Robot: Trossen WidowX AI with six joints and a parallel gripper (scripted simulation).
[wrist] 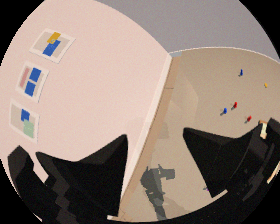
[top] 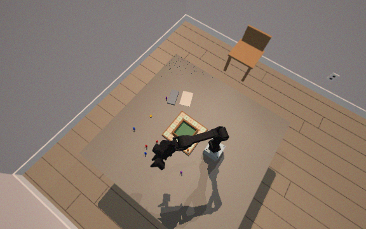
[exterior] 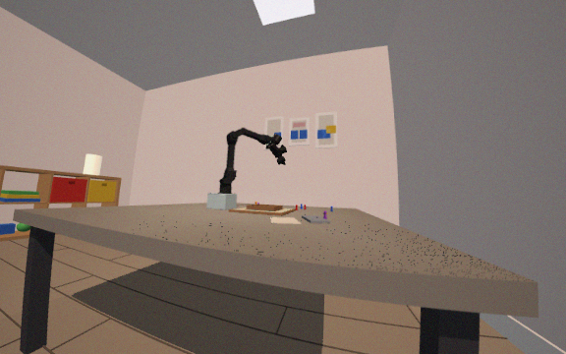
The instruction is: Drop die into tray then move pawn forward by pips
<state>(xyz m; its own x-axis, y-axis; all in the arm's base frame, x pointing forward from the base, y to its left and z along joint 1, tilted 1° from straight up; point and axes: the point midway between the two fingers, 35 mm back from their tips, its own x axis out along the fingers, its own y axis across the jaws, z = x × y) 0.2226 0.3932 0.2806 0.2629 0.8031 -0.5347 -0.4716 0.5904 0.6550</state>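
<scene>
Right now my gripper tip is 350 mm above the white die, 160 mm to the left of it and 30 mm short of it. From my gripper tip the other things lie so: orange pawn 330 mm below, 290 mm to the right, 80 mm behind; green dice tray 390 mm to the right, 350 mm below, 40 mm ahead; grey block 580 mm to the right, 350 mm below, 340 mm ahead.
</scene>
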